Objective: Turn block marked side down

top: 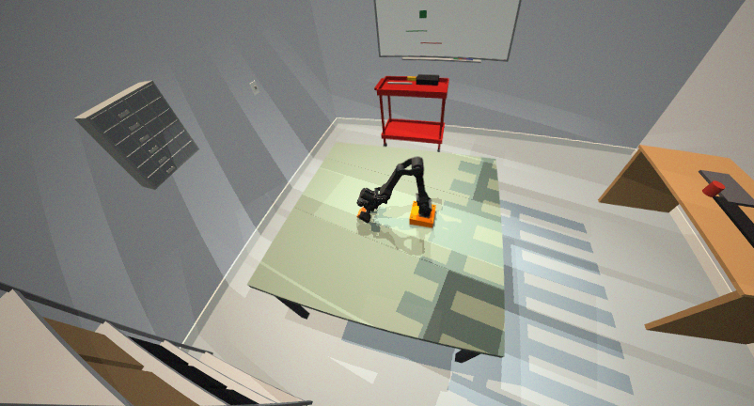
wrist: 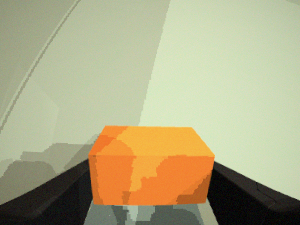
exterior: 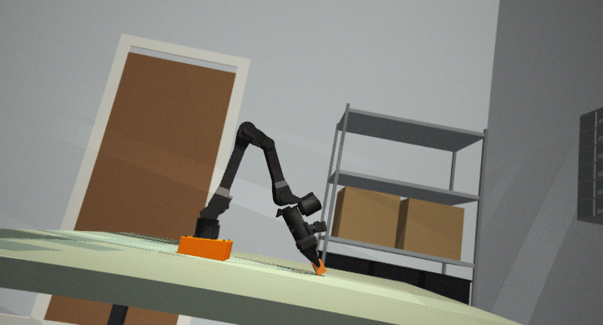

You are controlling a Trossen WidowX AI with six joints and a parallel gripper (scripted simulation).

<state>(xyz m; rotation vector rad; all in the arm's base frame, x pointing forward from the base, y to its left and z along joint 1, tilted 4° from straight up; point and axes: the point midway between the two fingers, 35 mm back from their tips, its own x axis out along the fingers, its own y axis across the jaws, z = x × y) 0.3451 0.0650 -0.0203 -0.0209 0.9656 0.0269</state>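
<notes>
My gripper tip is 10 mm above the orange block.
</notes>
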